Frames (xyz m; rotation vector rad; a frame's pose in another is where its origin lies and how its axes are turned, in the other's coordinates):
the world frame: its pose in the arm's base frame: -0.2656 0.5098 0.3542 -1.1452 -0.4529 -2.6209
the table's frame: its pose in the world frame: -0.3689 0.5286 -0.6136 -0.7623 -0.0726 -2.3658
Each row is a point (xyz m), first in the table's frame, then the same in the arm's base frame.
Working: the table's frame: its pose in the arm's base frame: -0.2499 -0.1713 -0.2184 0.0973 0.3037 0.9010

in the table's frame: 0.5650 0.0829 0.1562
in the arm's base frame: 0.0627 0.3296 -0.1759
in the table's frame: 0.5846 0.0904 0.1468
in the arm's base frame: 0.0656 0.3492 -0.1875
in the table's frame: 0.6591 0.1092 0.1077
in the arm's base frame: 0.0830 0.4176 -0.2372
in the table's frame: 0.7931 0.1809 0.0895
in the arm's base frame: 0.1012 0.5662 -0.2688
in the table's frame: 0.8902 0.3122 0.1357
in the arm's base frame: 0.0722 0.7257 -0.2185
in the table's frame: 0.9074 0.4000 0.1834
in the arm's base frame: 0.0301 0.7956 -0.1584
